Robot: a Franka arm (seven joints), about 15 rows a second.
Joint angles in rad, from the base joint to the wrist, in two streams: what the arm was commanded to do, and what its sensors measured. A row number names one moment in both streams.
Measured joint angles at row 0:
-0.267 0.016 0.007 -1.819 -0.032 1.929 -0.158
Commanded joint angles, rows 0 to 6:
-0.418 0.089 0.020 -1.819 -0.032 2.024 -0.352
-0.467 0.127 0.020 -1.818 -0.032 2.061 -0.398
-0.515 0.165 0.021 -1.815 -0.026 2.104 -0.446
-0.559 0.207 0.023 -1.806 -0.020 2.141 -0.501
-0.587 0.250 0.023 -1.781 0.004 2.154 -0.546
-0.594 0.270 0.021 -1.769 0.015 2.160 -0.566
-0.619 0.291 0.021 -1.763 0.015 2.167 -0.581
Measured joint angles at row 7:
-0.584 0.238 0.002 -1.808 -0.009 2.155 -0.540
